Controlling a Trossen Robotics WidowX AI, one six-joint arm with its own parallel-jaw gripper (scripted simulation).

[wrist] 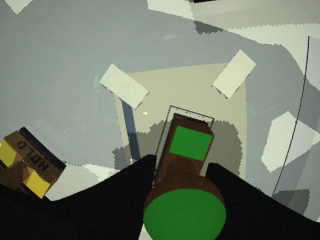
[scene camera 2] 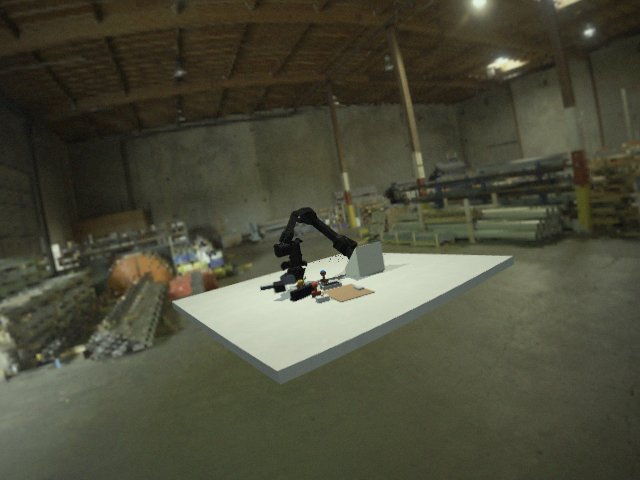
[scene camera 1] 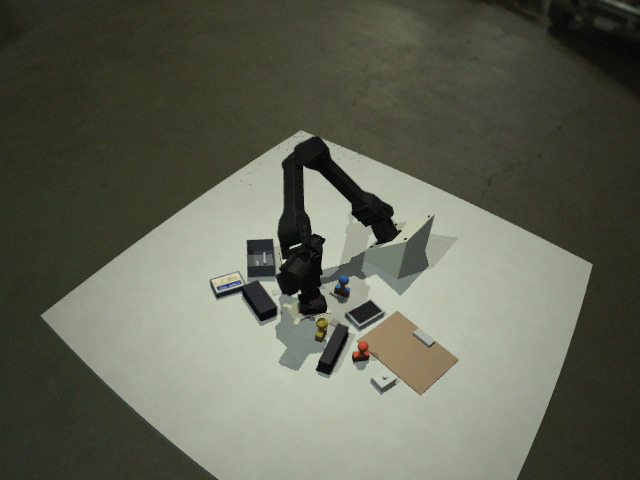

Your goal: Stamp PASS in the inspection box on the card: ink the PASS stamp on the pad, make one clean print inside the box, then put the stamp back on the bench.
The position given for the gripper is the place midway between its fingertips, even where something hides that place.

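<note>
The gripper appears both in the scene camera (scene camera 1: 306, 305) and at the wrist (wrist: 181, 168). A dark tray (scene camera 1: 260, 253) is visible as well, though in the wrist view the tray is out of frame. The scene also has a brown board (scene camera 1: 412, 355); the board is out of frame in the wrist view. A pale card (wrist: 145, 101) can be seen too.
</note>
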